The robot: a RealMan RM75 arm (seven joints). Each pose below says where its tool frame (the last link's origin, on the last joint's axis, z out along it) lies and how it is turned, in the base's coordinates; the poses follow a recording.
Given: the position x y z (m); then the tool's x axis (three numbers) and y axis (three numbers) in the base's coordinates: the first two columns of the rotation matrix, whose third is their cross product.
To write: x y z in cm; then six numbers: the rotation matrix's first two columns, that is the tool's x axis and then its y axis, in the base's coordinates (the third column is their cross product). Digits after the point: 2 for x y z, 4 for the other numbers.
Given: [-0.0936, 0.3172, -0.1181, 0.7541, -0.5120, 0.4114, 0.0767, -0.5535, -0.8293]
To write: [-9.36, 31.72, -11.81, 0.7541, -0.5120, 0.4114, 0.0767, -0.5535, -0.8293]
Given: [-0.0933, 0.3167, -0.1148, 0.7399, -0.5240, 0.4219, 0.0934, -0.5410, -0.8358]
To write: [-9.33, 31.67, -11.48, 0.7399, -0.5240, 0.4219, 0.0934, -0.5410, -0.8358]
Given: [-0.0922, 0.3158, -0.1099, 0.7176, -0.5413, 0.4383, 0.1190, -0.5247, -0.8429]
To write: [-9.22, 31.58, -10.99, 0.7176, -0.5413, 0.4383, 0.1190, -0.5247, -0.8429]
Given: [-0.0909, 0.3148, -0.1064, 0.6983, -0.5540, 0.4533, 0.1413, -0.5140, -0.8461]
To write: [-9.09, 31.48, -10.64, 0.6983, -0.5540, 0.4533, 0.1413, -0.5140, -0.8461]
